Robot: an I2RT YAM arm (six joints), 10 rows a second.
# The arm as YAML. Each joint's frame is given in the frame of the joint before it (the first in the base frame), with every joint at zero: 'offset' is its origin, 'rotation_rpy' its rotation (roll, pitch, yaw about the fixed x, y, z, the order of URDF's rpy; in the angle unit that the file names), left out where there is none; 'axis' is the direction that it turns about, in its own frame. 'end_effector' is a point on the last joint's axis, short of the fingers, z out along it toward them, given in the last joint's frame.
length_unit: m
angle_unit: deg
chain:
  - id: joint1
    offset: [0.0, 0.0, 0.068]
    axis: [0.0, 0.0, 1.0]
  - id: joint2
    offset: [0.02, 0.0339, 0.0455]
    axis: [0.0, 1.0, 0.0]
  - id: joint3
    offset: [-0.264, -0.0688, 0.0]
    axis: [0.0, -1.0, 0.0]
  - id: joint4
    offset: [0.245, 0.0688, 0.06]
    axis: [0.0, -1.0, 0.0]
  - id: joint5
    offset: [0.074, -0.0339, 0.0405]
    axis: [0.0, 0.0, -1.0]
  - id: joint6
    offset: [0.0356, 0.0, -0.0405]
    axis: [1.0, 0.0, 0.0]
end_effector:
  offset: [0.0, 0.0, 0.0]
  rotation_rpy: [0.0, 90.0, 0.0]
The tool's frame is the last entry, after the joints.
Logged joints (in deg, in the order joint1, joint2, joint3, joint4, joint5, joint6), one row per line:
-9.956, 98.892, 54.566, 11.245, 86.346, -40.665
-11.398, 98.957, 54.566, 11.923, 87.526, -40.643
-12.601, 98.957, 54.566, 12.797, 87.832, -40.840
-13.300, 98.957, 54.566, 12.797, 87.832, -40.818
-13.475, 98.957, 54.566, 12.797, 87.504, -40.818
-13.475, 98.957, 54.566, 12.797, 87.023, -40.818
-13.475, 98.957, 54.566, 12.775, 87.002, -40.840
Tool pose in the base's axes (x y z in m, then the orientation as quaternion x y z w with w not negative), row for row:
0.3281, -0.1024, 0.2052, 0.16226, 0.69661, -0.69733, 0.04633
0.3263, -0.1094, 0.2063, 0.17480, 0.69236, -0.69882, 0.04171
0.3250, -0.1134, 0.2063, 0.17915, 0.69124, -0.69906, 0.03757
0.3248, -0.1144, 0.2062, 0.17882, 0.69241, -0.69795, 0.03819
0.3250, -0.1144, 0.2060, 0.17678, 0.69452, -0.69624, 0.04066
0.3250, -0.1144, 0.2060, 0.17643, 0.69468, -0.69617, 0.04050
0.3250, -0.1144, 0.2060, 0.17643, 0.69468, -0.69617, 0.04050
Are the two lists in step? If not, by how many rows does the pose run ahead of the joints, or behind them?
The pose runs 1 row ahead of the joints: the pose in row i belongs to the joints in row i + 1.
